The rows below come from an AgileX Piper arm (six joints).
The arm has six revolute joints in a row. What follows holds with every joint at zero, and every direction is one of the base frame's. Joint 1 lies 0.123 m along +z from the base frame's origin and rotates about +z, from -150 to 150 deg. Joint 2 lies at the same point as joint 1 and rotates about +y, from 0 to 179.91 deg. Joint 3 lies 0.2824 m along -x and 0.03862 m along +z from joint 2 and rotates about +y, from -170 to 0 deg. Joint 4 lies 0.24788 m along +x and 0.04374 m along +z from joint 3 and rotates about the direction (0.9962, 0, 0.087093), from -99.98 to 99.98 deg. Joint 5 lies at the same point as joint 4 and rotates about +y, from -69.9 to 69.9 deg. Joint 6 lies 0.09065 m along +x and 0.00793 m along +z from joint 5 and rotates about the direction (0.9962, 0, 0.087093), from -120 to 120 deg. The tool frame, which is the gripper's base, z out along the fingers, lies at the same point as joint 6; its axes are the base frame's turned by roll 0, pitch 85 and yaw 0 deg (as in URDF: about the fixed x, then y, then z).
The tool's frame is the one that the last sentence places.
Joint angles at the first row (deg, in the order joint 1, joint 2, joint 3, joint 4, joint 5, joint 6):
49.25, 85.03, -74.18, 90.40, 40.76, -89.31
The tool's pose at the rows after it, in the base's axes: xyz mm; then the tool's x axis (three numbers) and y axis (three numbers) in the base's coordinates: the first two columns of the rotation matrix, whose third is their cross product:
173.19, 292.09, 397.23, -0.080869, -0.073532, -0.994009, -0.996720, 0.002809, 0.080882
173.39, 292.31, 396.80, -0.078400, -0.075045, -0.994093, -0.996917, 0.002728, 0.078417
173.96, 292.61, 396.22, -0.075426, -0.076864, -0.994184, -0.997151, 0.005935, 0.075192
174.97, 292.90, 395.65, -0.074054, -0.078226, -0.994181, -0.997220, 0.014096, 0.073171
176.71, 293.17, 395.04, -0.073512, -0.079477, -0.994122, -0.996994, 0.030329, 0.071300
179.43, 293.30, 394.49, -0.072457, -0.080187, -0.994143, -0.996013, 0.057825, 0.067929
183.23, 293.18, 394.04, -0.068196, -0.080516, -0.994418, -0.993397, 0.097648, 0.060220
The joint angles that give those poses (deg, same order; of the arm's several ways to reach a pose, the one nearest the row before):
49.25, 85.04, -74.18, 90.33, 40.80, -89.44
49.25, 85.11, -74.18, 90.27, 40.79, -89.58
49.25, 85.19, -74.18, 90.21, 40.59, -89.76
49.25, 85.28, -74.18, 90.19, 40.12, -89.87
49.25, 85.36, -74.18, 90.18, 39.18, -89.95
49.25, 85.43, -74.18, 90.20, 37.60, -90.07
49.25, 85.47, -74.18, 90.28, 35.28, -90.41

